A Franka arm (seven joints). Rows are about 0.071 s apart.
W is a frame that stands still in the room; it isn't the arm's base.
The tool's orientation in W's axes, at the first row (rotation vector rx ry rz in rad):
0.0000 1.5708 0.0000
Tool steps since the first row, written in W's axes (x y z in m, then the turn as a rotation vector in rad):
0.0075 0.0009 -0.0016 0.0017 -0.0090 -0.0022
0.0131 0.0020 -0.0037 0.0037 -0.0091 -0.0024
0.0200 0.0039 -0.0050 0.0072 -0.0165 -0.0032
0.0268 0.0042 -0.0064 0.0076 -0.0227 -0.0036
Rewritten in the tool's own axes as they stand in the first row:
0.0016 0.0009 0.0075 0.0022 -0.0090 0.0017
0.0037 0.0020 0.0131 0.0024 -0.0091 0.0037
0.0050 0.0039 0.0200 0.0032 -0.0165 0.0072
0.0064 0.0042 0.0268 0.0036 -0.0227 0.0076

